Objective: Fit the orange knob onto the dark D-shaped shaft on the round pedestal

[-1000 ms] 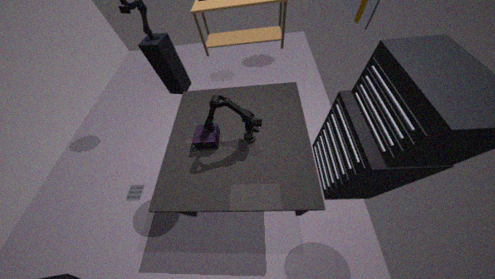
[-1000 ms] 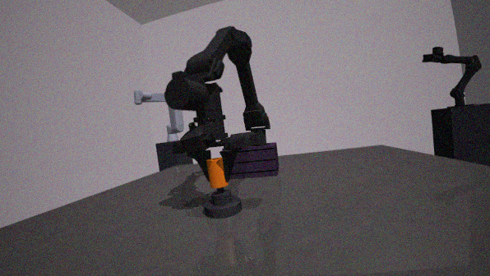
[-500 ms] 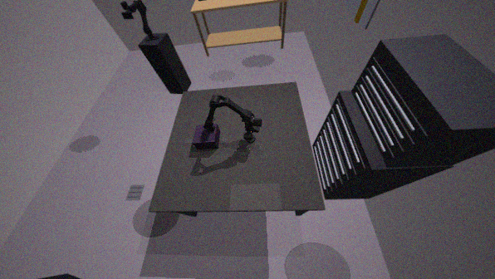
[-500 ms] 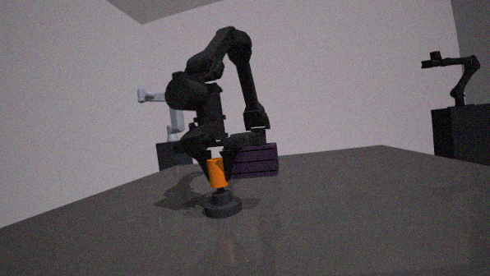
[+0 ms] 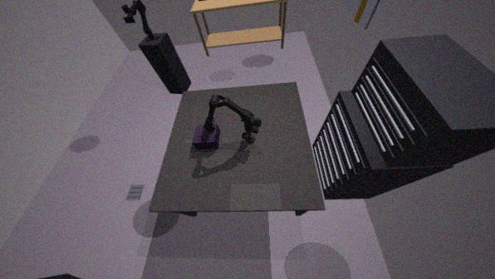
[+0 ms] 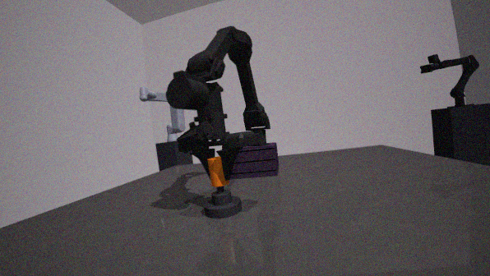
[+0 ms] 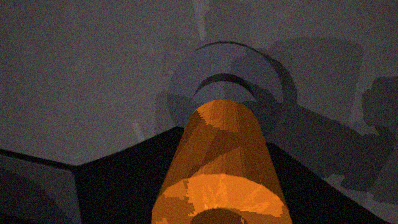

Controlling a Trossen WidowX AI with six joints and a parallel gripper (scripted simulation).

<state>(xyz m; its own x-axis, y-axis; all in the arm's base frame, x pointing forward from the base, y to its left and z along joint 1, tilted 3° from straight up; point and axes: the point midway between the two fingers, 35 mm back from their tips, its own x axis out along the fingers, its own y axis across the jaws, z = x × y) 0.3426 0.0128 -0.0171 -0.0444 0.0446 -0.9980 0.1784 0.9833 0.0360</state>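
Right now the orange knob is 2 cm above my gripper tip. From my gripper tip the other things lie so: D-shaped shaft (4 cm below).
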